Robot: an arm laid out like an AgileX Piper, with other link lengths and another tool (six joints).
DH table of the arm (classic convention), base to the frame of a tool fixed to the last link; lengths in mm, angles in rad. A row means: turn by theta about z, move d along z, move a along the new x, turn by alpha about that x. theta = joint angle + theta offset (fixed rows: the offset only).
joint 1: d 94.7; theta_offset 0; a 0; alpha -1.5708
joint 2: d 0; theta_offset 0.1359; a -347.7; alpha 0
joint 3: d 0; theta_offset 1.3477; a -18; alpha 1.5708
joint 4: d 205.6; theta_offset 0; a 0; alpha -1.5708
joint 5: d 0; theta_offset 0; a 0; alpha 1.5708
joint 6: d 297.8; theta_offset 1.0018; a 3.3; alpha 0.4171
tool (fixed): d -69.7; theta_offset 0; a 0; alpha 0
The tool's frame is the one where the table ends.
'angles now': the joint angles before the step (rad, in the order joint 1, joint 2, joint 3, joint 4, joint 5, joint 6). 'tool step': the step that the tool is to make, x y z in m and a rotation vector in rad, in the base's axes. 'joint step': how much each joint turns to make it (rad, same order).
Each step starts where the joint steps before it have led.
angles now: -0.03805 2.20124 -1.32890 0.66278 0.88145 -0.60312
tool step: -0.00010 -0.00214 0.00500 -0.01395 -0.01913 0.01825
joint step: 0.00001 -0.01480 -0.00200 -0.01833 0.00002 -0.00609
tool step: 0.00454 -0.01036 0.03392 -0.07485 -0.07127 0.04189
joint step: 0.00762 -0.07871 -0.05497 -0.11718 0.03850 0.06400
